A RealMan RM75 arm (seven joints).
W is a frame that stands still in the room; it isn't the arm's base.
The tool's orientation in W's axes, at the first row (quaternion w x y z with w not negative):
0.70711 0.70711 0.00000 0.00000
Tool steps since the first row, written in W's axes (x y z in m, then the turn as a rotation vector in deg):
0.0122 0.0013 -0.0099 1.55 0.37 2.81
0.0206 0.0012 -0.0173 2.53 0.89 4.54
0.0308 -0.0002 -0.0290 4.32 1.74 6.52
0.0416 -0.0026 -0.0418 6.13 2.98 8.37
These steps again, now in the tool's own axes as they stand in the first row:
0.0122 -0.0099 -0.0013 1.55 2.81 -0.37
0.0206 -0.0173 -0.0012 2.53 4.54 -0.89
0.0308 -0.0290 0.0002 4.32 6.52 -1.74
0.0416 -0.0418 0.0026 6.13 8.37 -2.98

